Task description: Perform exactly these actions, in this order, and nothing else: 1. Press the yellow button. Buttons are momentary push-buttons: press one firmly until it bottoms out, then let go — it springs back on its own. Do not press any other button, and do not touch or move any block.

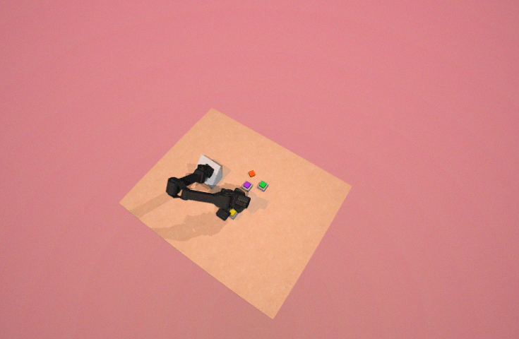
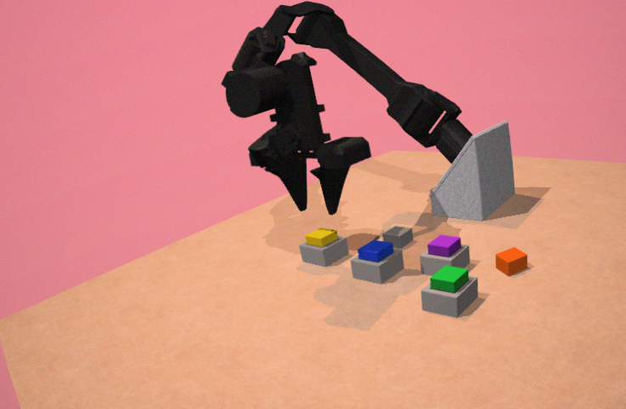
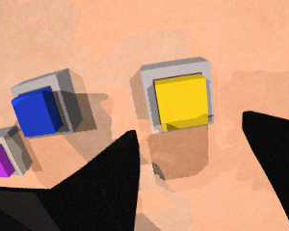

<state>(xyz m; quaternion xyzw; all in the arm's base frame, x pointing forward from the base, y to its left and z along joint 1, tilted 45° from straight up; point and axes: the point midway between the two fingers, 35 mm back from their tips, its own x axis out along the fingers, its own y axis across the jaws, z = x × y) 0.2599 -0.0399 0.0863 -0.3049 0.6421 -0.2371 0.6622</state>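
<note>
Right now my gripper tip is 40 mm above the yellow button. Also, from my gripper tip: purple button (180 mm to the left, 50 mm behind, 40 mm below); small grey block (80 mm behind, 60 mm to the left, 60 mm below); blue button (110 mm to the left, 40 mm below).
</note>
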